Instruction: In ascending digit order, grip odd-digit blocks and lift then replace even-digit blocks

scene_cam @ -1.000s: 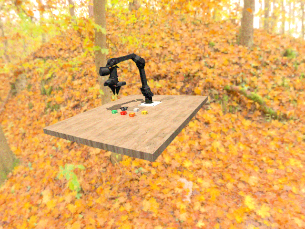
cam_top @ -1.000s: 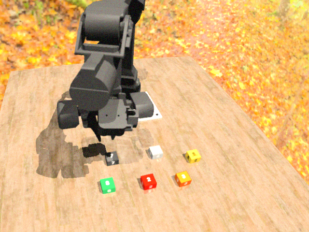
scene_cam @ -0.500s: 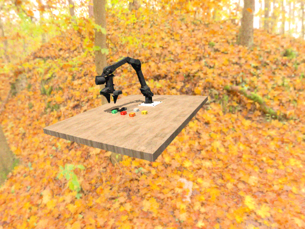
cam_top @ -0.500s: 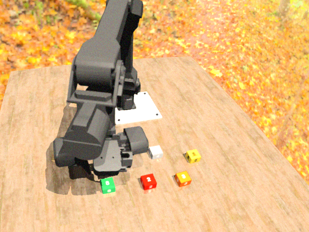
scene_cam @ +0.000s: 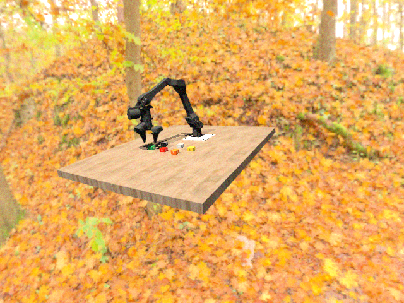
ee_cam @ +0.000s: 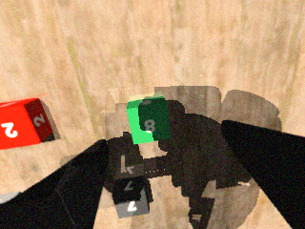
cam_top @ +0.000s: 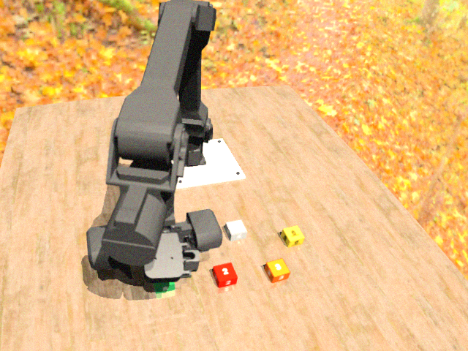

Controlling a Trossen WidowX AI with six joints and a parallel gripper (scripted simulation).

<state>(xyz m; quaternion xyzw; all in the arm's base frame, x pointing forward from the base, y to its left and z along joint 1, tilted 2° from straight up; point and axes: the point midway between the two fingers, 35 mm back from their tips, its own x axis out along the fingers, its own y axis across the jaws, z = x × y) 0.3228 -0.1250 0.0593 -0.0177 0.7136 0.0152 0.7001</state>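
Now: the green block 30 mm below my gripper tip and 10 mm to the left of it. Round my gripper tip: orange block 200 mm to the left, 30 mm below, 20 mm ahead; red block 110 mm to the left, 30 mm below, 10 mm ahead; dark grey block 80 mm behind, 40 mm to the left, 30 mm below.
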